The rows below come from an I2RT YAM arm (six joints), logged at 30 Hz.
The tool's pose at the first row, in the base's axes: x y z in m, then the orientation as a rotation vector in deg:
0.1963, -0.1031, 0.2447, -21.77, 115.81, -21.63
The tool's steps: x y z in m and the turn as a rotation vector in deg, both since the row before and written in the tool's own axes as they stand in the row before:
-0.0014, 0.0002, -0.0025, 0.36, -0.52, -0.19
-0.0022, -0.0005, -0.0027, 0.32, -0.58, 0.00
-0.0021, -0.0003, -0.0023, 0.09, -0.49, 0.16
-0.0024, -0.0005, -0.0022, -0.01, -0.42, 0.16
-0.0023, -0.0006, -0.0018, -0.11, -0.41, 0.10
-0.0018, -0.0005, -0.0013, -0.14, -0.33, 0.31
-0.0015, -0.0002, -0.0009, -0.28, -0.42, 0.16
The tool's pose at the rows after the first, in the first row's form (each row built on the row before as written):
0.1947, -0.1021, 0.2468, -21.80, 115.19, -21.97
0.1933, -0.1013, 0.2499, -21.67, 114.54, -22.14
0.1922, -0.1004, 0.2527, -21.51, 114.06, -22.00
0.1913, -0.0996, 0.2558, -21.41, 113.67, -21.78
0.1907, -0.0990, 0.2587, -21.43, 113.31, -21.50
0.1903, -0.0986, 0.2609, -21.25, 113.06, -21.08
0.1901, -0.0981, 0.2626, -21.32, 112.74, -20.60

